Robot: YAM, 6 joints.
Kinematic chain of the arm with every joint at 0, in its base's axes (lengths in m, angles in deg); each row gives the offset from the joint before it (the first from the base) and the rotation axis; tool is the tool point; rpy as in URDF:
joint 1: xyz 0 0 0.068 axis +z
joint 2: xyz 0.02 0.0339 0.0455 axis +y
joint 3: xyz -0.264 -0.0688 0 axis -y
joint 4: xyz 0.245 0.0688 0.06 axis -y
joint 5: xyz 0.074 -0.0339 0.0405 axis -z
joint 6: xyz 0.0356 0 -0.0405 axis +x
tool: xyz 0 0 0 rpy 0 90 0
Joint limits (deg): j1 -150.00..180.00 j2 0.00..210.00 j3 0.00..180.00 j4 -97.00..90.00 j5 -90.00..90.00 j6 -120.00..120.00
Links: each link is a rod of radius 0.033 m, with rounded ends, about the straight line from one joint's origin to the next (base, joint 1, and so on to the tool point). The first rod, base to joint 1, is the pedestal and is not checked.
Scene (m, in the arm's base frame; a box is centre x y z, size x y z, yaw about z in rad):
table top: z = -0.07
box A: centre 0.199 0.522 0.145 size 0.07 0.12 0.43 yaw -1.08
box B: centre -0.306 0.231 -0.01 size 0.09 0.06 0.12 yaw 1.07
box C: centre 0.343 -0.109 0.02 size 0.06 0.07 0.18 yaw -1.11
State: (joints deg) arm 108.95 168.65 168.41 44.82 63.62 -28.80
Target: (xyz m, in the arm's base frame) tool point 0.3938 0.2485 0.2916
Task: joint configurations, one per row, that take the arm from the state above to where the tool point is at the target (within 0.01 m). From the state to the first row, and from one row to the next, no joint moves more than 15 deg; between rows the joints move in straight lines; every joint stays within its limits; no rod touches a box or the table.
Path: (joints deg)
1: 97.53 155.02 159.80 46.57 65.23 -25.69
2: 86.10 141.39 151.19 48.31 66.83 -22.59
3: 74.68 127.76 142.58 50.06 68.44 -19.48
4: 63.25 114.12 133.97 51.80 70.04 -16.37
5: 56.60 115.58 122.70 51.32 74.35 -19.48
6: 49.94 117.04 111.43 50.85 78.66 -22.59
7: 43.29 118.50 100.16 50.37 82.98 -25.69
8: 36.63 119.96 88.89 49.89 87.29 -28.80

